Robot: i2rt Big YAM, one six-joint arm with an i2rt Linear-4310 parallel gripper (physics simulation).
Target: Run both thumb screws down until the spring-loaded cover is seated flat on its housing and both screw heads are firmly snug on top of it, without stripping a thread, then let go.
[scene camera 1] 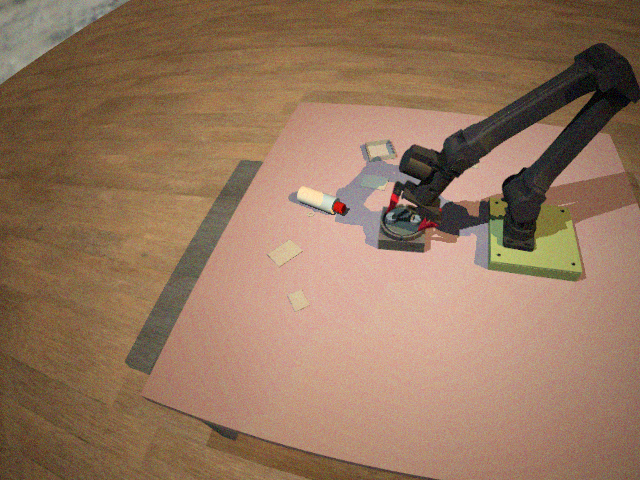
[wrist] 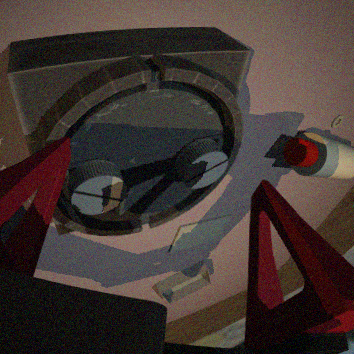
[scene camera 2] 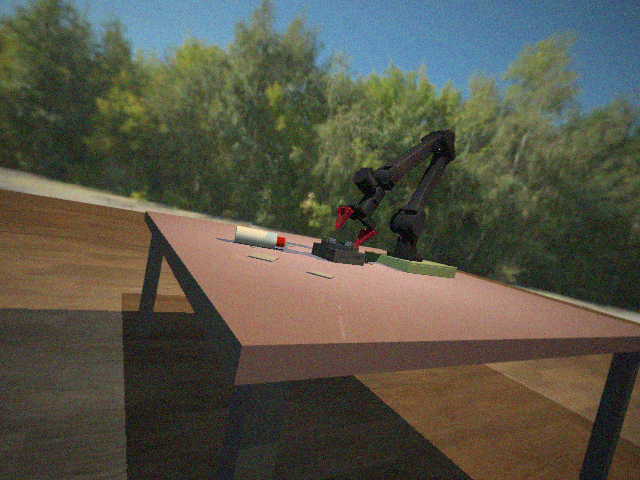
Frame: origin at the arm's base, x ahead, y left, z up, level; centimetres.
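Seen in the pictures: gripper, fingertip midpoint: (scene camera 1: 403, 220) (wrist: 166, 167) (scene camera 2: 345, 238); arm's base at its link origin: (scene camera 1: 518, 233) (scene camera 2: 403, 258).
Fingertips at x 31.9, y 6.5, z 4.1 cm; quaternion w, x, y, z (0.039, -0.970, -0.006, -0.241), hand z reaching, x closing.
Offsets run from my fingertips to a thing's middle.
The dark square housing {dx +0.3, dy -2.1, dz -4.8 cm} (scene camera 1: 401, 244) (scene camera 2: 336, 254) (wrist: 125, 48) stands on the table, with the round grey cover {dx +0.3, dy -2.1, dz -3.3 cm} (wrist: 160, 107) inside its raised ring. Two thumb screws show in the wrist view, the left screw {dx -2.9, dy -2.5, dz -2.8 cm} (wrist: 95, 195) and the right screw {dx +3.5, dy -1.7, dz -2.7 cm} (wrist: 210, 170). Both have slotted pale tops and knurled sides standing above the cover. Whether the cover is seated flat or the heads touch it cannot be told. My gripper (scene camera 1: 406, 219) (scene camera 2: 346, 237) (wrist: 166, 167) is wide open and empty above the housing, its red fingers spread to either side of the screw pair. Its shadow falls over the cover.
A white bottle with a red cap {dx +25.8, dy -7.1, dz -5.1 cm} (scene camera 1: 315, 199) (scene camera 2: 255, 237) (wrist: 338, 160) lies beyond the housing. A small open tray {dx +15.1, dy -37.3, dz -6.6 cm} (scene camera 1: 379, 149) (wrist: 185, 284) lies at the back. Flat tan cards {dx +30.3, dy +12.3, dz -7.4 cm} (scene camera 1: 285, 252) {dx +20.9, dy +25.9, dz -7.4 cm} (scene camera 1: 298, 300) lie left of the housing. The arm's green base (scene camera 1: 537, 260) (scene camera 2: 416, 267) is on the right.
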